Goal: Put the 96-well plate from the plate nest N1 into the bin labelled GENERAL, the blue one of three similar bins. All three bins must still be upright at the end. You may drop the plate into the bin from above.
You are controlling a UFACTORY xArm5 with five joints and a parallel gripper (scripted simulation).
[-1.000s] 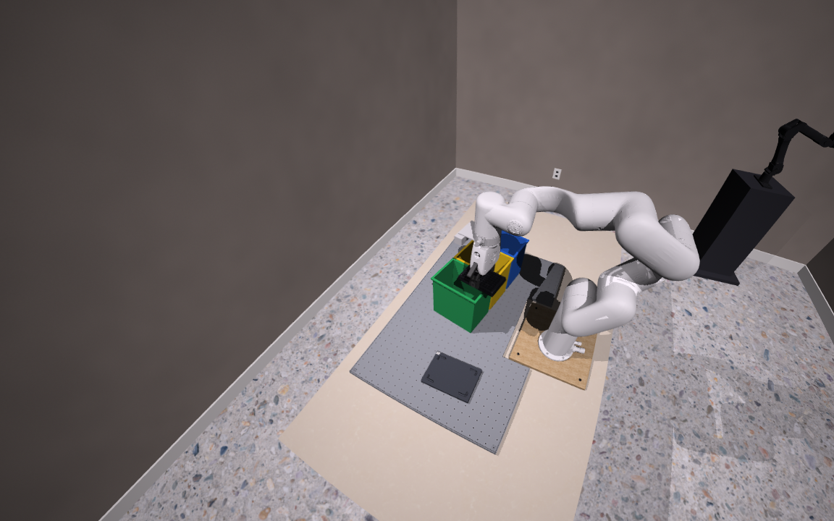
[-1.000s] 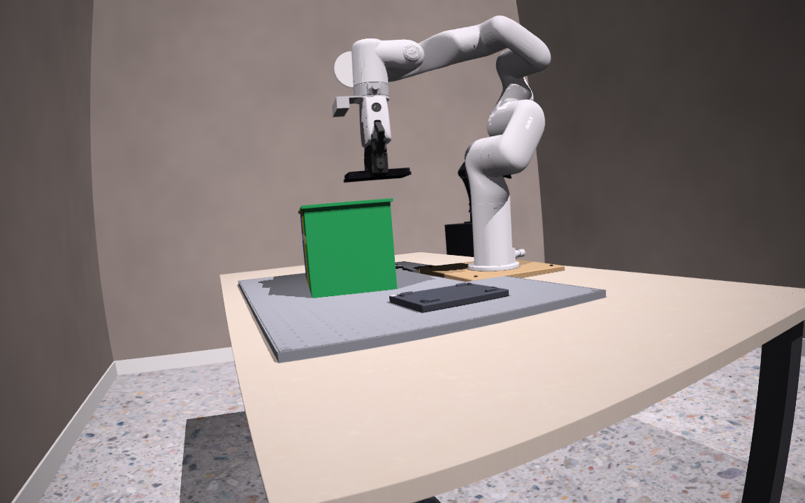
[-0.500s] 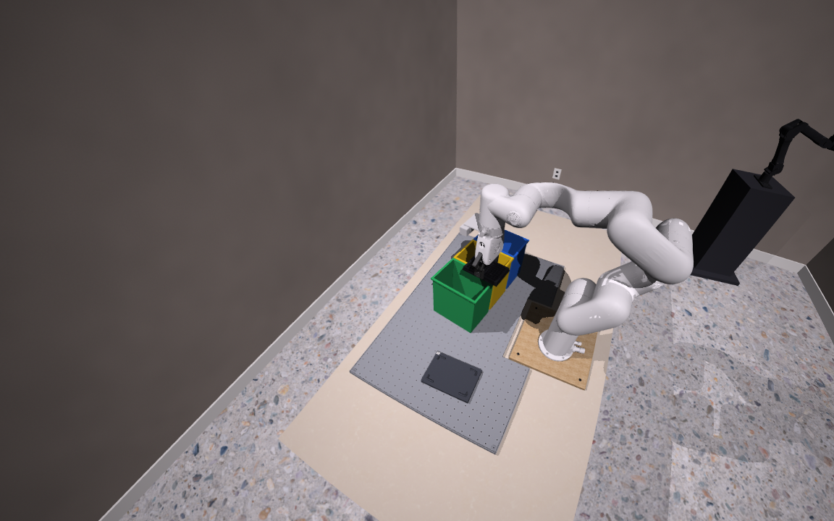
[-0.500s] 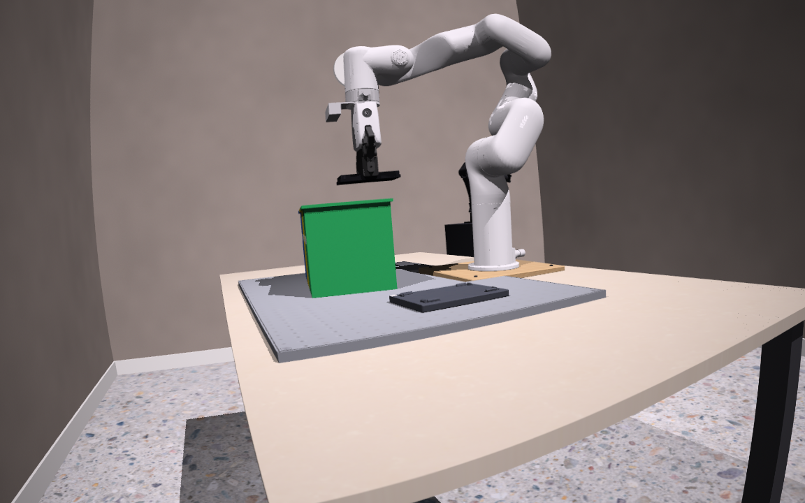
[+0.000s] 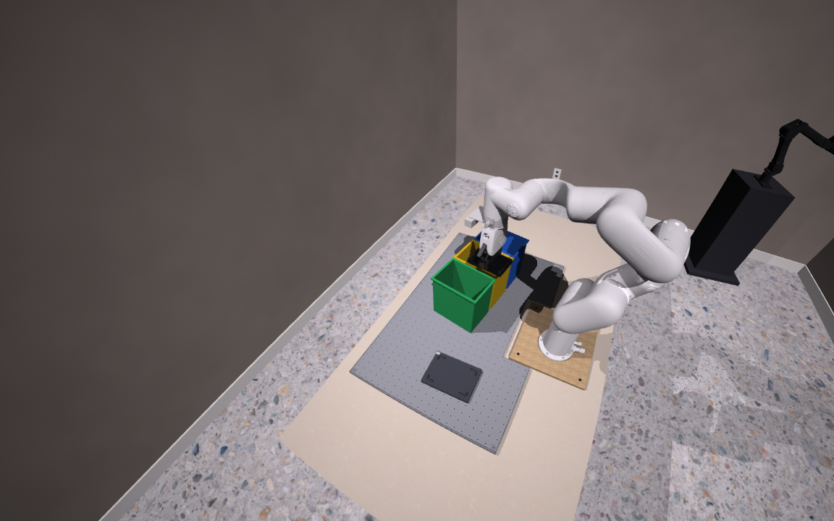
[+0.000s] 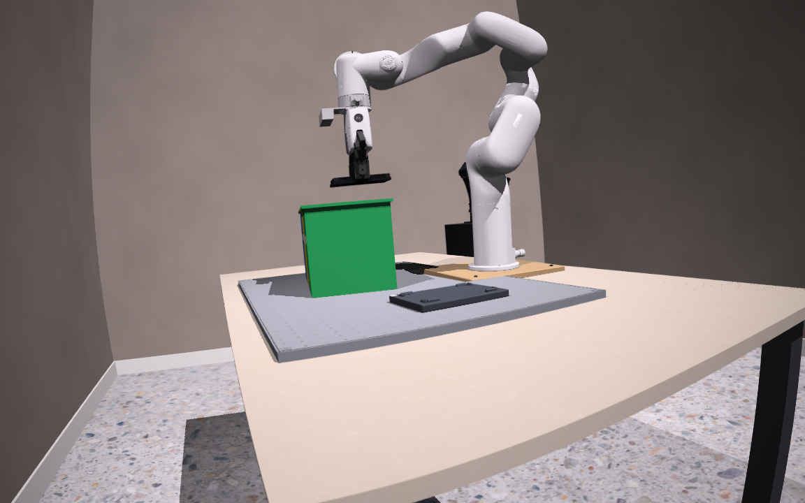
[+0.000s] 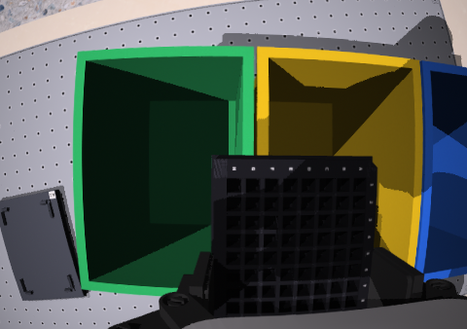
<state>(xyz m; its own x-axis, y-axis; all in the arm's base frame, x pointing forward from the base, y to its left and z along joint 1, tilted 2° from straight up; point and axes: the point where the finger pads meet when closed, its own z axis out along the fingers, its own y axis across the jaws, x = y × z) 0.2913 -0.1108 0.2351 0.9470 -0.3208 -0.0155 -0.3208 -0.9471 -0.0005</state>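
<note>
Now: the blue bin 10 mm behind my hand, 190 mm to the right of it and 150 mm below it. Also, from my hand: black 96-well plate: 10 mm below; then green bin: 70 mm ahead, 60 mm to the left, 150 mm below; then yellow bin: 30 mm ahead, 60 mm to the right, 150 mm below.
</note>
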